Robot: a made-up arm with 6 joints.
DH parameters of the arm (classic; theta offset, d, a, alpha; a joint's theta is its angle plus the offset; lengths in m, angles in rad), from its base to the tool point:
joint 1: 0 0.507 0.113 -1.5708
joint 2: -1.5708 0 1.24 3.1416
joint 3: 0 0 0.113 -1.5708
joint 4: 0 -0.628 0 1.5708
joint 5: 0 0 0 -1.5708
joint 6: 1.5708 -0.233 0 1.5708
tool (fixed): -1.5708 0 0 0
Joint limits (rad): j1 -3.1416..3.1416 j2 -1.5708..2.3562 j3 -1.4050..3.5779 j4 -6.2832..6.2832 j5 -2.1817..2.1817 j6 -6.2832..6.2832
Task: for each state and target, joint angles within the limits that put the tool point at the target. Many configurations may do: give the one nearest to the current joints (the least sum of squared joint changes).
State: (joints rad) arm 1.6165 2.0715 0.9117 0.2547 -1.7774 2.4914
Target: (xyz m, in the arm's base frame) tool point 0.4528 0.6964 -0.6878
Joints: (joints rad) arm 1.0758 2.1809 0.2294 0.3075 -1.8595 2.4914
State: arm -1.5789 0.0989 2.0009 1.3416 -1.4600 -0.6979
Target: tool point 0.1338 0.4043 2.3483
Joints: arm -2.3805 -0.0962 1.9832 1.1668 -1.2102 -0.6979
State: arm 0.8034 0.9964 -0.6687 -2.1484 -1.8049 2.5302
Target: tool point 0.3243 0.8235 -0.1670
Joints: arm 0.9686 1.7396 -0.9840 -2.1151 -1.5993 2.5302
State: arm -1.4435 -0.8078 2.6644 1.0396 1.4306 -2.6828
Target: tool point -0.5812 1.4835 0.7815
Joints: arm -1.0764 -1.0215 2.3471 1.0635 1.2359 -2.6828
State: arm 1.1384 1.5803 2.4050 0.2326 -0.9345 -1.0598
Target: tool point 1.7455 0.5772 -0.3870
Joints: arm 0.3504 2.2303 2.1516 0.2940 -1.0054 -1.0598
